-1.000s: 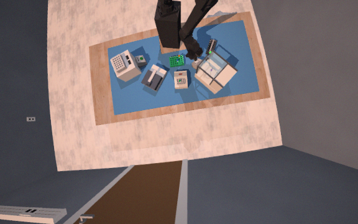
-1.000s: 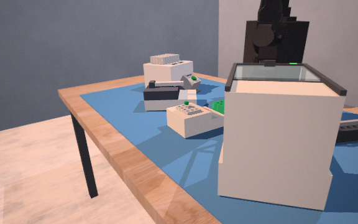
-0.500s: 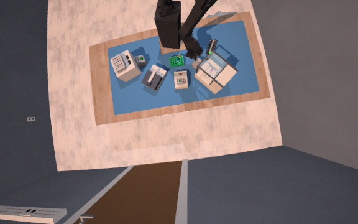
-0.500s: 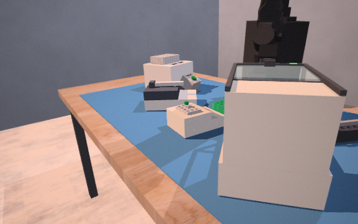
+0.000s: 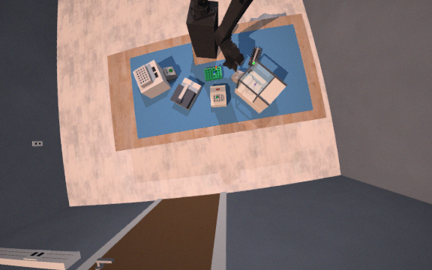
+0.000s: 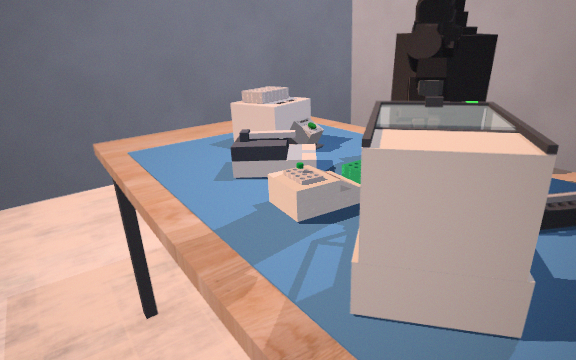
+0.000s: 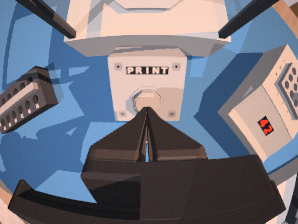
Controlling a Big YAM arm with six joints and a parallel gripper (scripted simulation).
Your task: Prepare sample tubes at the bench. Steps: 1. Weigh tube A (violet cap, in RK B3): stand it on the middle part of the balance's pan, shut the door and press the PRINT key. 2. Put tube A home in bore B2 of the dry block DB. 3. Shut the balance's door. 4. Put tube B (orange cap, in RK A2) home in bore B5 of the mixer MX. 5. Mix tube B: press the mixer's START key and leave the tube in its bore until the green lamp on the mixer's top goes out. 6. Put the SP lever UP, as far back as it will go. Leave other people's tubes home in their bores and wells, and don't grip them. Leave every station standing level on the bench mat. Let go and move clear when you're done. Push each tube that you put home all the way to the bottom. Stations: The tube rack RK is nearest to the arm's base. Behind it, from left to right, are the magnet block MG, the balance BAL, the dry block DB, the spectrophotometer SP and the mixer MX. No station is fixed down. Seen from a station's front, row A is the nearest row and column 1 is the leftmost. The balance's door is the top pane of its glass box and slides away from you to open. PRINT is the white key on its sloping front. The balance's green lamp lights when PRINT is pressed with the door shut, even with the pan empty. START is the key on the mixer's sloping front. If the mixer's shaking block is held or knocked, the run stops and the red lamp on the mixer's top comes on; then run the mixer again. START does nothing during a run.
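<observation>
My gripper is now 12 cm short of the balance door, 11 cm below it and 6 cm to the right of it. The rest, counted from my hand: rack: 14 cm to the right, 8 cm below, 8 cm behind; blue-capped tube: 14 cm to the right, 7 cm below, 7 cm behind; orange-capped tube: 11 cm to the right, 10 cm behind, 7 cm below.
</observation>
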